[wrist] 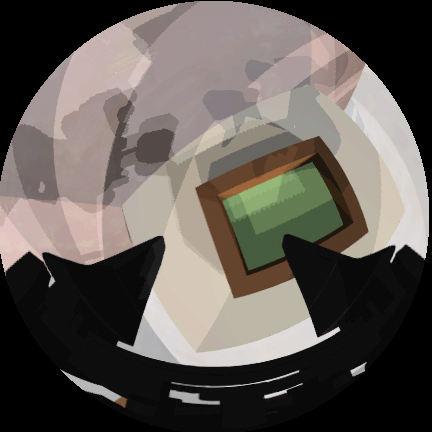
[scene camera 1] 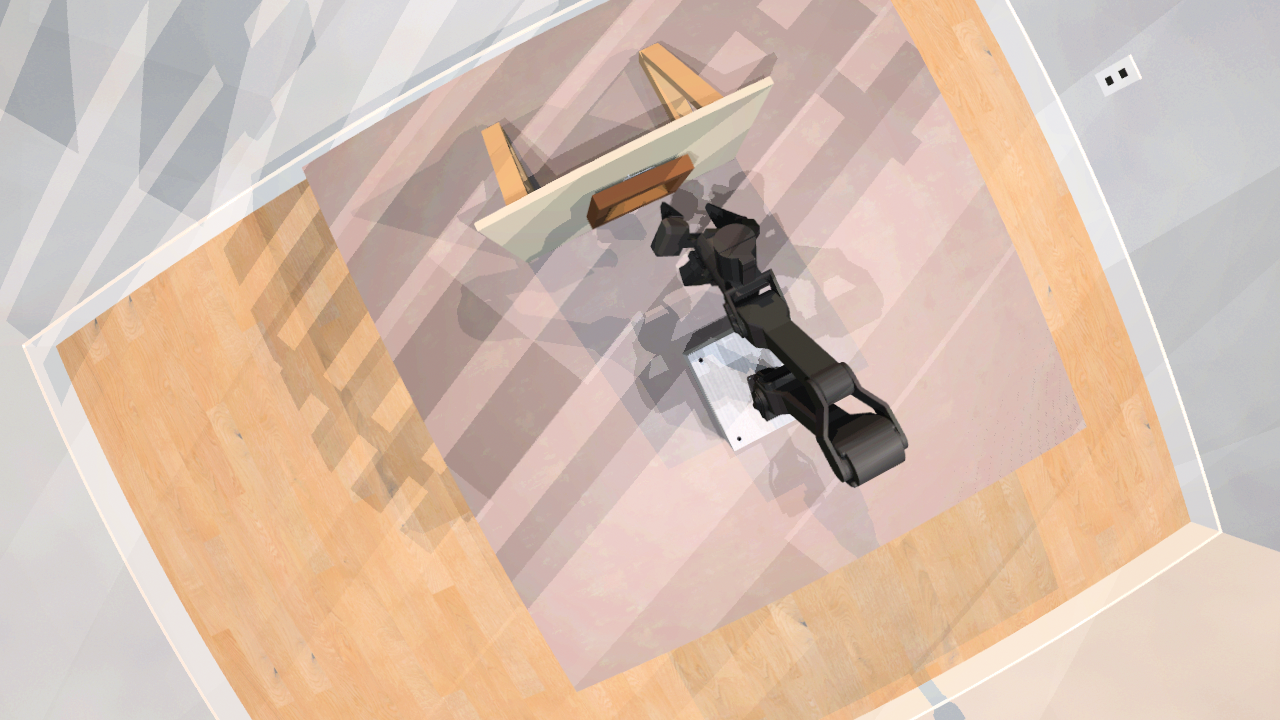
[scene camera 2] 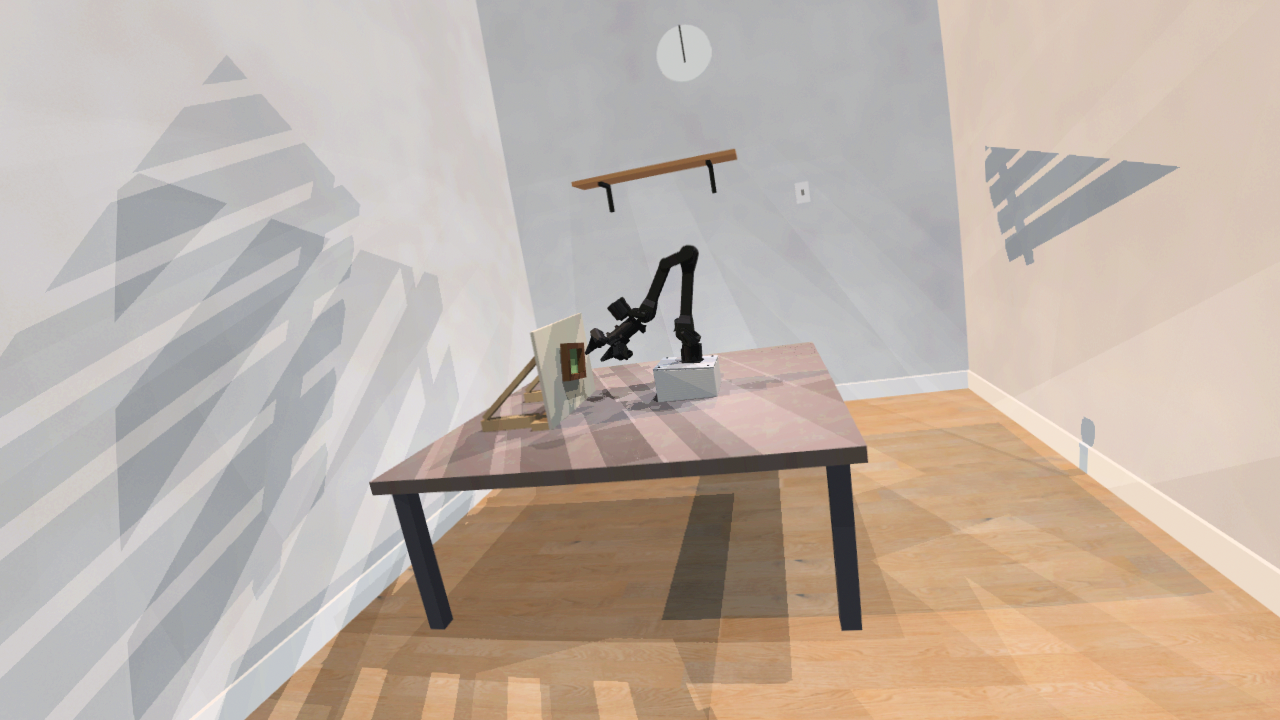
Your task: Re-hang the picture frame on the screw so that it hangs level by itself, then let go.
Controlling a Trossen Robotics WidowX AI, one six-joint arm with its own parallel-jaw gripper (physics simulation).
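Seen in the pictures: gripper, fingertip midpoint: (wrist: 225,241) (scene camera 1: 684,204) (scene camera 2: 593,357); arm's base, origin of the base link: (scene camera 1: 767,388) (scene camera 2: 692,361).
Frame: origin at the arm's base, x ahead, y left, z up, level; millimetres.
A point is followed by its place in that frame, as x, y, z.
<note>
The brown picture frame (scene camera 1: 640,183) @(388, 119, 126) (scene camera 2: 564,361) @(380, 205, 79) (wrist: 215,215) @(391, 54, 26) with a green picture is against the front of the cream board (scene camera 1: 750,116) @(445, -85, 111) (scene camera 2: 546,358) @(382, 307, 113) (wrist: 175,305) @(442, -72, 104). In the wrist view its edges look slightly turned against the board's edges; how level it hangs is hard to tell. The screw does not show. My gripper (scene camera 1: 690,211) @(351, 52, 56) (scene camera 2: 597,354) @(351, 52, 56) (wrist: 225,241) @(351, 52, 56) is open and empty, in front of the board near the frame's right end in scene camera 1. One fingertip overlaps the frame's picture in the wrist view, but the fingers look apart from it.
Wooden braces (scene camera 1: 505,165) @(516, 324, 48) (scene camera 2: 512,424) @(535, 349, -88) stand behind the board on the pinkish table (scene camera 1: 626,582) @(-326, 381, -105) (scene camera 2: 769,429) @(-314, 437, -105). The arm's white base box (scene camera 1: 729,402) @(-3, 75, 2) (scene camera 2: 687,383) @(-4, 106, -51) stands on the table in front of the board. A wooden shelf (scene camera 2: 657,169) hangs on the far wall.
</note>
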